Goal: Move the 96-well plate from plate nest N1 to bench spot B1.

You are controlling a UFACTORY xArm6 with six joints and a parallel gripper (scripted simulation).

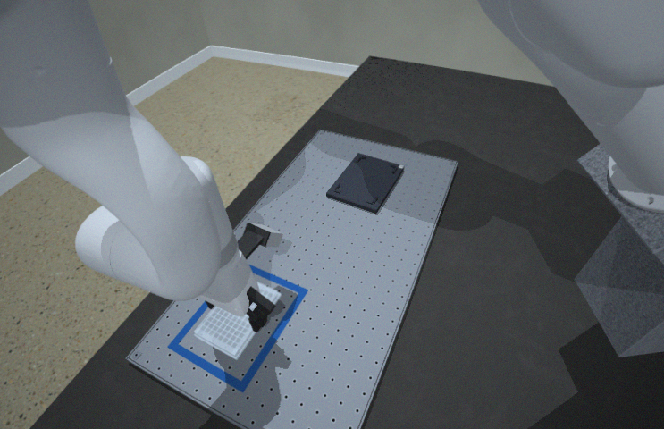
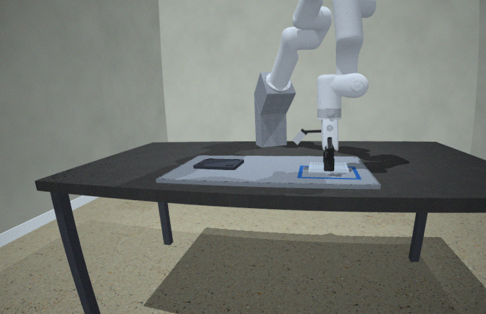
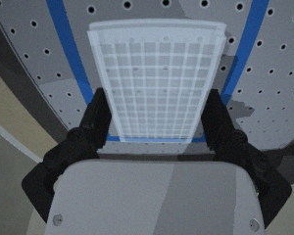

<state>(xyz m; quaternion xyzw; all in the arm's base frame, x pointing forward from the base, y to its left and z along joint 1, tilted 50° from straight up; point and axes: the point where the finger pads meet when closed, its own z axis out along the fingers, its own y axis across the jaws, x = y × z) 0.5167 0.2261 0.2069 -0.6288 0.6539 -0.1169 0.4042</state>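
Now: the white 96-well plate 10 mm below my hand. Round my hand: label: 30 mm behind, 490 mm to the right, 10 mm below; then dark plate nest N1: 10 mm ahead, 410 mm to the right, 20 mm below.
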